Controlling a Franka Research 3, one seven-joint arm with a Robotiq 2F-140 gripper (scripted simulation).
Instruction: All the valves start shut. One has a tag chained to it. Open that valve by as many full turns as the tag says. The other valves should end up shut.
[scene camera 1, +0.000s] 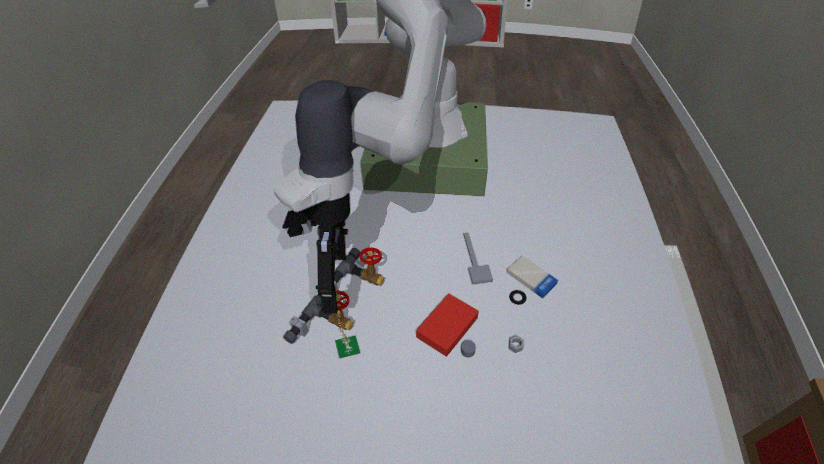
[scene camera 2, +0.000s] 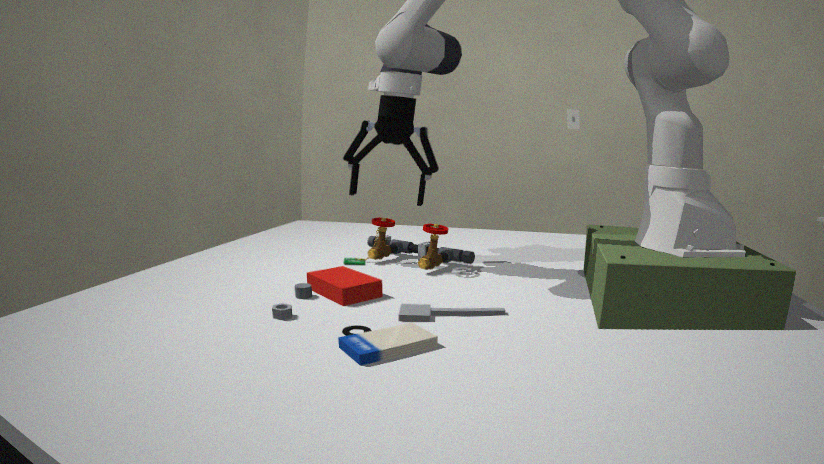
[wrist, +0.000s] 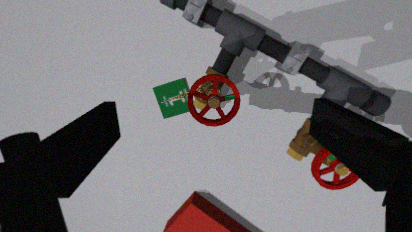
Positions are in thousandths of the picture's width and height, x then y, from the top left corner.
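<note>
There is my gripper (scene camera 2: 468, 430), and I see my gripper (scene camera 1: 407, 611) and again my gripper (wrist: 523, 511). A red block (scene camera 1: 537, 712) is here too, the same red block (scene camera 2: 416, 615). In my wrist view I find a valve handwheel (wrist: 817, 795), and there is also a valve handwheel (wrist: 484, 506).
</note>
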